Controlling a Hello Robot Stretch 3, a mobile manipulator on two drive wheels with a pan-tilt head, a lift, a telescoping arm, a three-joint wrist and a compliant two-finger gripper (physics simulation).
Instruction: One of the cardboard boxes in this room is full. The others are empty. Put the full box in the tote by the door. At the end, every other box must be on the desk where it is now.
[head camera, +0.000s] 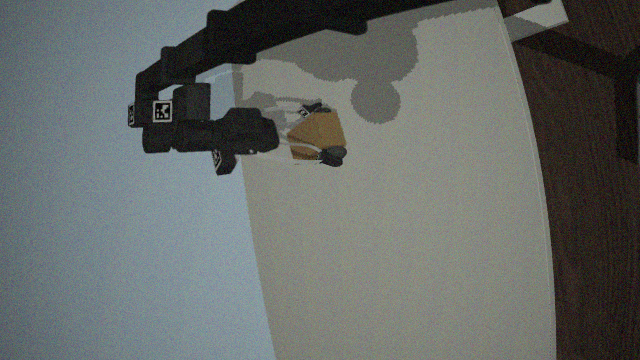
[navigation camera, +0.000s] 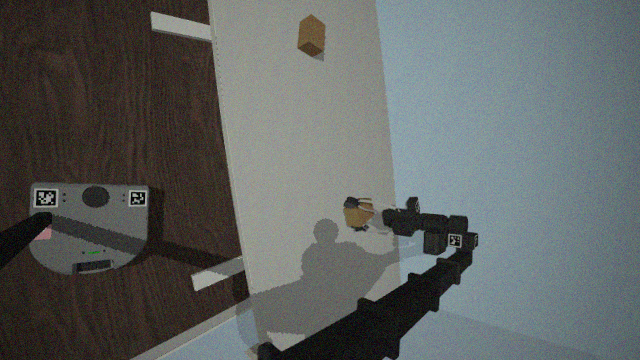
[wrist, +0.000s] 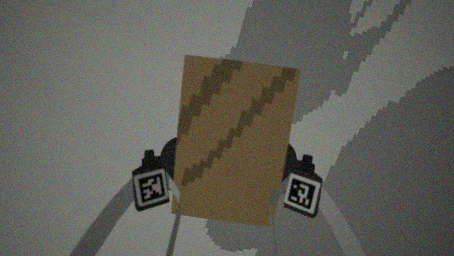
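Where they show: gripper, fingertip midpoint: (head camera: 336, 133) (navigation camera: 348, 213) (wrist: 227, 157); robot's base, link origin: (navigation camera: 95, 195).
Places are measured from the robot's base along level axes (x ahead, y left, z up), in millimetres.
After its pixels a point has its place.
Note:
My gripper (head camera: 323, 131) {z 764, x -21, y -627 mm} (navigation camera: 356, 215) {z 764, x -21, y -627 mm} (wrist: 227, 157) {z 764, x -21, y -627 mm} is shut on a small brown cardboard box (head camera: 327, 125) {z 799, x -35, y -609 mm} (navigation camera: 358, 212) {z 819, x -11, y -605 mm} (wrist: 235, 115) {z 816, x -6, y -666 mm}, with one finger on each side of it. The box is over the pale desk (head camera: 400, 225) {z 720, x 134, y -518 mm} (navigation camera: 300, 125) {z 720, x 238, y -448 mm} (wrist: 90, 75) {z 720, x 129, y -623 mm}, near its wall side; the frames do not show clearly how high. Another cardboard box (navigation camera: 311, 35) {z 770, x 489, y -432 mm} stands on the desk at the top of the navigation view, well apart from the gripper. What the boxes contain is hidden. The tote and the door do not show in these views.
A light blue wall (head camera: 125, 250) {z 1062, x 224, y -1039 mm} (navigation camera: 525, 125) {z 1218, x 292, y -1024 mm} runs behind the desk. My black arm (head camera: 280, 25) {z 1118, x -86, y -288 mm} (navigation camera: 350, 320) {z 1092, x -84, y -210 mm} reaches across the desk. My grey base (navigation camera: 90, 230) {z 160, x -112, y 11 mm} is on the dark wood floor (head camera: 590, 225) {z 0, x 232, y -333 mm} (navigation camera: 100, 115) {z 0, x 323, y 4 mm}. White bars (navigation camera: 180, 27) {z 26, x 808, y -256 mm} (navigation camera: 217, 274) {z 25, x -403, y -507 mm} stick out at the desk's floor side.

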